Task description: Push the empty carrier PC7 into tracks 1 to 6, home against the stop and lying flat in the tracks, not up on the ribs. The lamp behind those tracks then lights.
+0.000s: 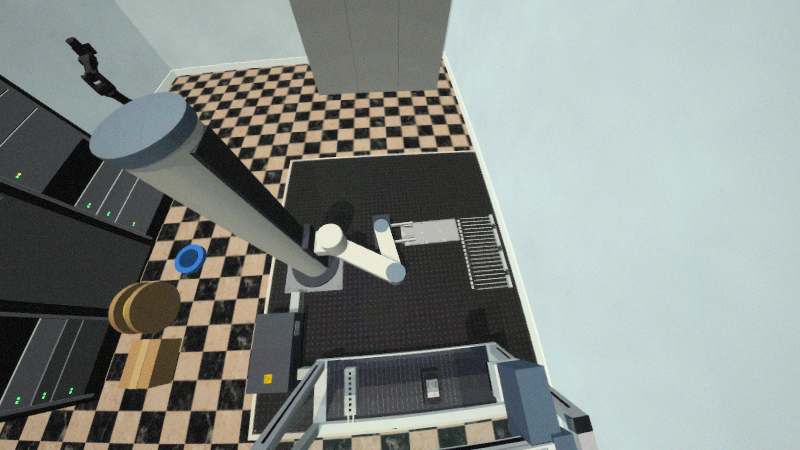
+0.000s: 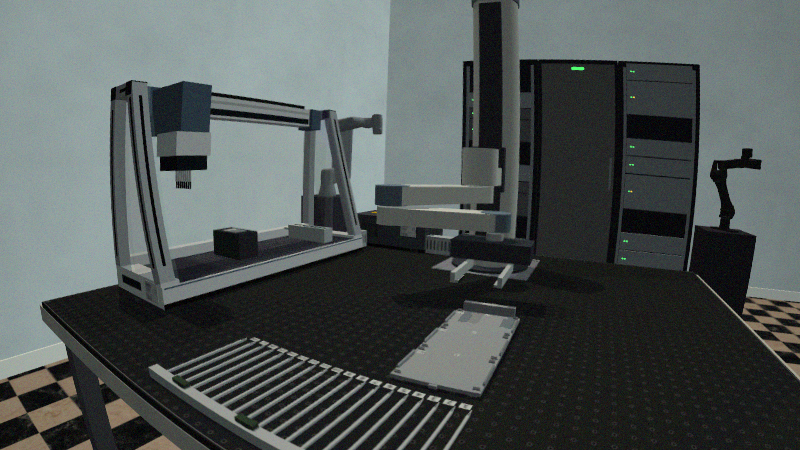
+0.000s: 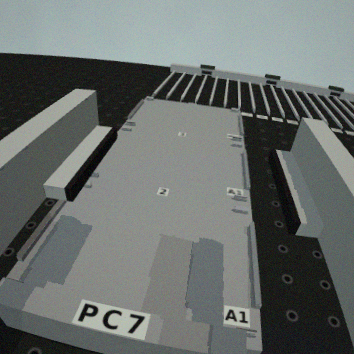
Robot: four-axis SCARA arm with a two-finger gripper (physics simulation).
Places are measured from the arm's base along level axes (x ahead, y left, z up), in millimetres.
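Where they show: gripper, fingertip midpoint: (image 1: pixel 413 231) (image 2: pixel 475 280) (image 3: pixel 194 124); arm's base at its link origin: (image 1: pixel 316 263) (image 2: pixel 489 267).
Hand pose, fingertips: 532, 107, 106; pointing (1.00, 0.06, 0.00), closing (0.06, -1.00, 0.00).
Observation:
Things, the pixels of their top centre, and the offset from my fingertips, as dx, dy, dz. "spot": a spot on its surface instead.
- flat grey carrier PC7 at its top centre: (image 3: pixel 174 141) (image 2: pixel 468 331) (image 1: pixel 430 230) +101, +24, -63
- lamp at a spot on its surface: (image 3: pixel 207 71) spot: +471, +26, -83
- black block at a spot on its surface: (image 2: pixel 234 242) spot: +33, -642, +2
- long pale block at a spot on its surface: (image 2: pixel 309 232) (image 1: pixel 356 384) spot: -305, -655, -16
- dark control box at a spot on its surface: (image 1: pixel 274 347) spot: -640, -494, +21
The flat grey carrier PC7 (image 1: pixel 433 232) (image 2: pixel 464 347) (image 3: pixel 165 165) lies flat on the dark table, apparently empty. Its far end is at the mouths of the first tracks and covers their number labels. Whether it touches the ribs I cannot tell. The stop bar (image 2: pixel 218 405) (image 3: pixel 240 76) runs behind the ribs. The lamp (image 3: pixel 207 69) behind the first tracks looks dark. My gripper (image 1: pixel 412 231) (image 2: pixel 482 274) (image 3: pixel 194 124) is shut on nothing; its fingers keep a wide gap in this position. It hangs above the table at the carrier's raised rear edge, fingers pointing toward the tracks.
A gantry frame (image 2: pixel 257 263) stands along one side of the table, with a black block (image 1: pixel 430 386) (image 2: pixel 234 242) and a long pale block (image 1: pixel 350 390) (image 2: pixel 309 232) inside. A dark control box (image 1: pixel 274 347) stands near the arm's column (image 1: pixel 223 195) (image 2: pixel 509 111). A wall is behind the tracks.

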